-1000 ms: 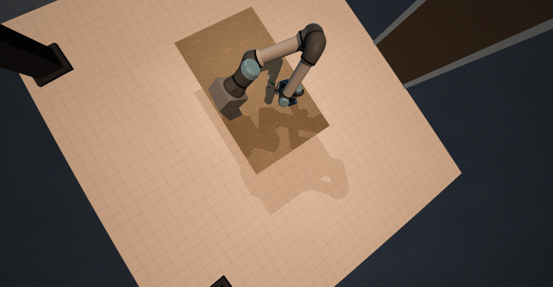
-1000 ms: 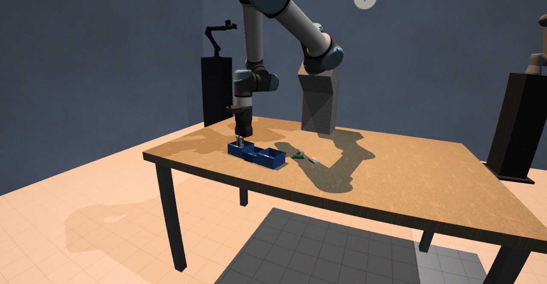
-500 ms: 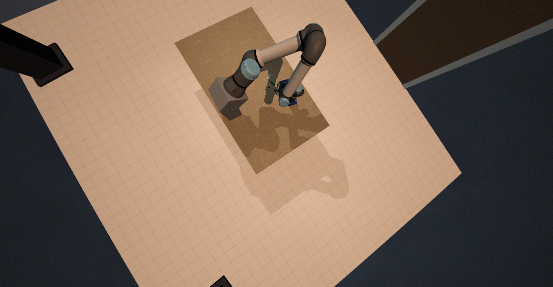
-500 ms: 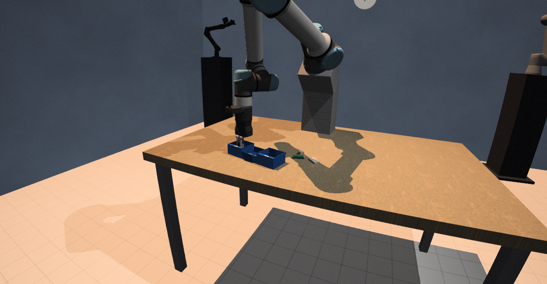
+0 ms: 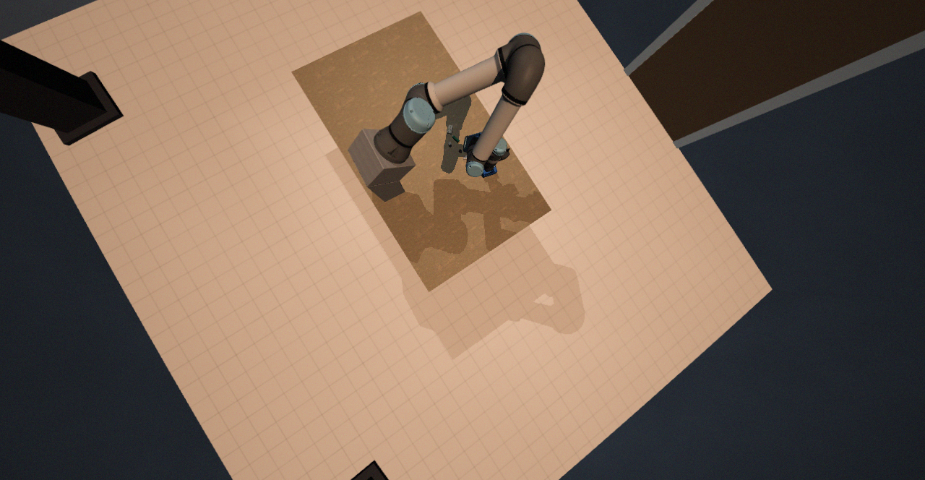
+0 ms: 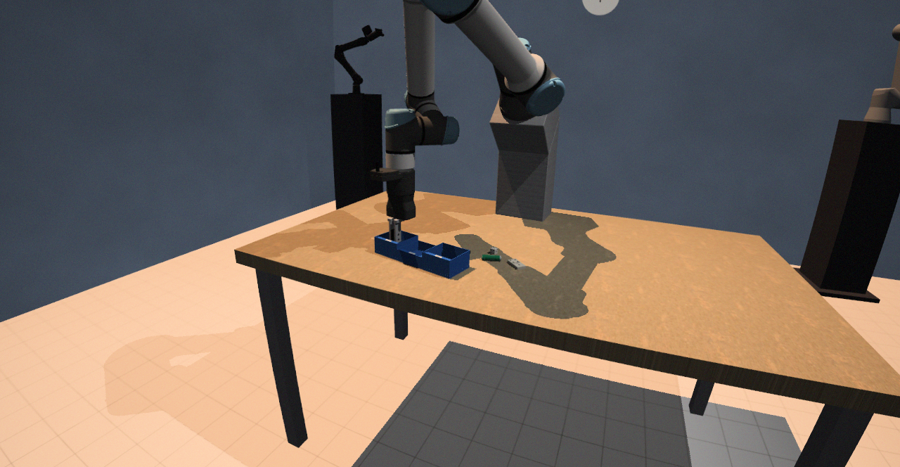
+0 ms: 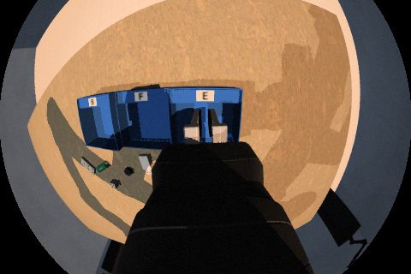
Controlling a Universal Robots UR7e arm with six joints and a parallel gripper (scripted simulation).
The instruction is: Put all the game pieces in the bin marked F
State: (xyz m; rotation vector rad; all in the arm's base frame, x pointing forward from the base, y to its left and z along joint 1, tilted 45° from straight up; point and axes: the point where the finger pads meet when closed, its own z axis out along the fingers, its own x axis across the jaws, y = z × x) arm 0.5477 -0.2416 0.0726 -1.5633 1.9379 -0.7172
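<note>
My gripper is now 20 mm short of the blue bin, 80 mm to the right of it and 30 mm above it. From my hand the other things lie so: green cylinder (50 mm behind, 260 mm to the left, 40 mm below); then black piece (70 mm behind, 180 mm to the left, 50 mm below); then pale flat block (60 mm behind, 130 mm to the left, 50 mm below).
</note>
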